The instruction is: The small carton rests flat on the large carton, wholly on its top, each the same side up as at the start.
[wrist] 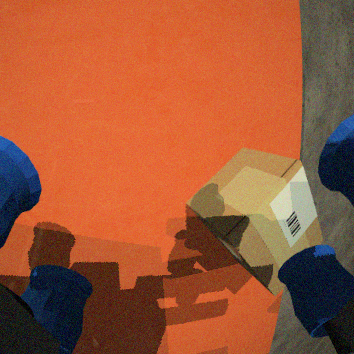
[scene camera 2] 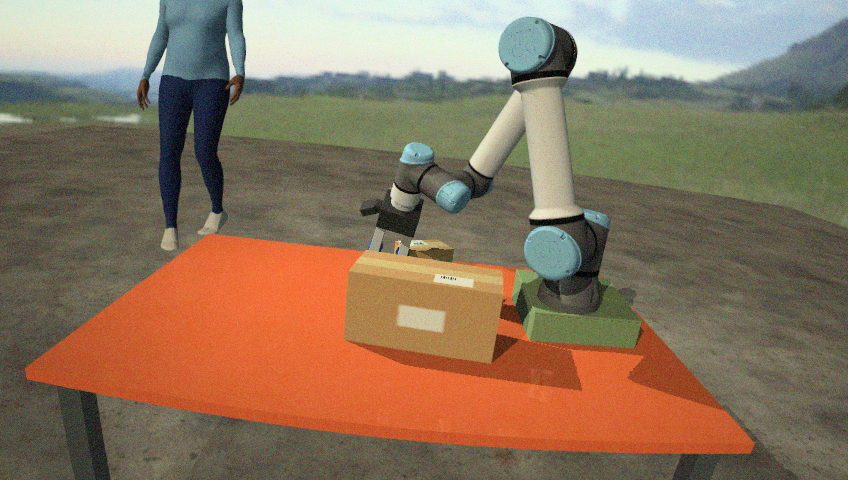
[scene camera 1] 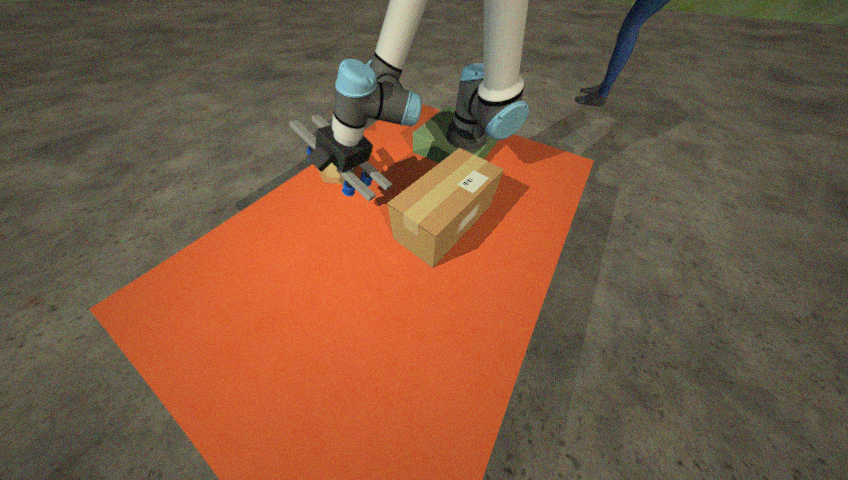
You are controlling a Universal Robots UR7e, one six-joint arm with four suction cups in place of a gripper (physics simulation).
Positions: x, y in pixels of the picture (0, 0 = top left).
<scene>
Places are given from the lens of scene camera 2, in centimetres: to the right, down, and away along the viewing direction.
large carton point(scene camera 2: 440, 308): 3, 14, 106
small carton point(scene camera 2: 428, 249): 1, 3, 153
The marked spots on the large carton and the small carton are 49 cm apart.
</scene>
